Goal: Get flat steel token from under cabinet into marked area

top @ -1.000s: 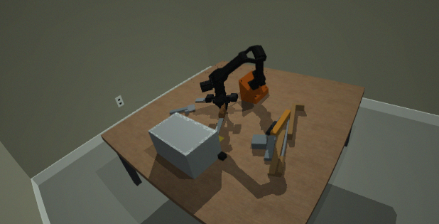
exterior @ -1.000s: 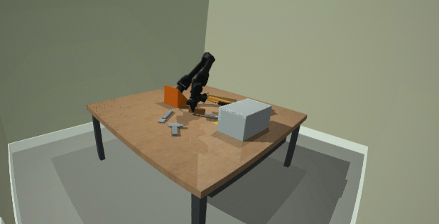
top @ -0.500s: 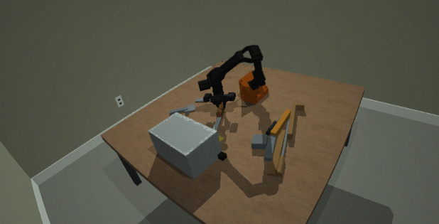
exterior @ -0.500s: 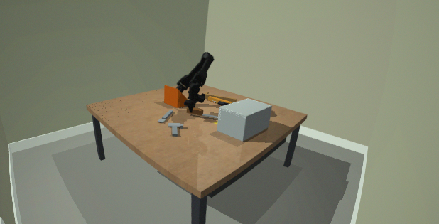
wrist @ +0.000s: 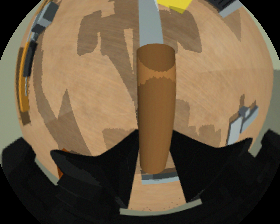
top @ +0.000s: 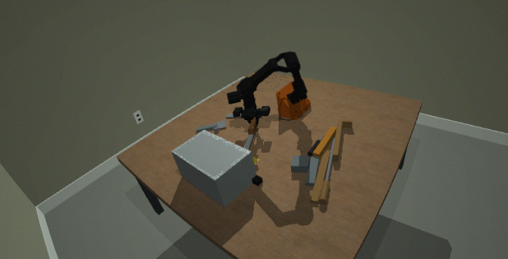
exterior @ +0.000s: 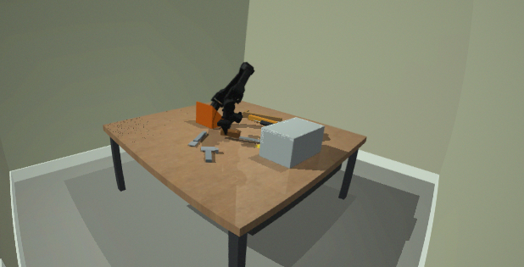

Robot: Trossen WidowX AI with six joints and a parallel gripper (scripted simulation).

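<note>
The grey t-piece lies 120 mm ahead of my gripper tip, 210 mm to the right of it and 20 mm below it. The rest, counted from my gripper tip: grey block 90 mm ahead, 390 mm to the left, 10 mm below; wooden stick 80 mm ahead, 490 mm to the left, 20 mm below; orange bar 100 mm behind, 380 mm to the left, 10 mm below.
</note>
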